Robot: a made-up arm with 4 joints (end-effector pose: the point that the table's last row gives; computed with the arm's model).
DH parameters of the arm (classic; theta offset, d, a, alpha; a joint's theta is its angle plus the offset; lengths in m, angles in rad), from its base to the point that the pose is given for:
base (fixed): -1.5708 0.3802 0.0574 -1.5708
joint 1: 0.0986 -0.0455 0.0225 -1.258
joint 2: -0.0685 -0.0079 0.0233 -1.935
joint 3: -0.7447 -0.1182 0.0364 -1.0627
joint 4: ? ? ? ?
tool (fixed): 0.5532 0.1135 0 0
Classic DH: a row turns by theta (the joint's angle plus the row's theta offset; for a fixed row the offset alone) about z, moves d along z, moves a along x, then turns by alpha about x.
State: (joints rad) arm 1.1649 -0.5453 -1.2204 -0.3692
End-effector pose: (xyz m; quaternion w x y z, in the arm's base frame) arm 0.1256 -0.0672 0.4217 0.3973 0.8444 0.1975 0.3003
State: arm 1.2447 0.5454 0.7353 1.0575
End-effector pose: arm 0.0204 -0.0285 0.3318 0.9647 0.1065 -0.2133 0.1120
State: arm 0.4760 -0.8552 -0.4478 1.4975
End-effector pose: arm -0.0311 -0.0198 0.3712 0.5486 0.1253 -0.6502 0.5104
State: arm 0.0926 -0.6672 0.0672 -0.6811
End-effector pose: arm 0.1169 0.0206 0.4099 0.9796 -0.0094 0.1820 0.0841
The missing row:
joint 4: 1.1922 -0.085 -0.0049 -0.9069
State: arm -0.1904 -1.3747 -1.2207 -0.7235
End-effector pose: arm 0.0420 0.0883 0.3292 0.7210 0.0983 0.6368 0.2550
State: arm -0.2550 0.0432 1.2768 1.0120
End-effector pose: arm 0.0255 -0.1014 0.3386 0.4844 -0.7494 -0.0561 0.4479
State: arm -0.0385 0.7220 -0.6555 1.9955
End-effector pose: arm 0.0062 -0.0728 0.3330 0.7402 -0.3043 -0.5994 0.0161
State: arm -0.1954 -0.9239 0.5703 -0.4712
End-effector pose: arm 0.0582 0.0674 0.3638 0.8779 -0.4122 -0.0329 0.2415
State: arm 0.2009 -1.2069 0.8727 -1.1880
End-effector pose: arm 0.0664 0.0916 0.4280 0.9680 -0.2379 -0.0590 0.0532
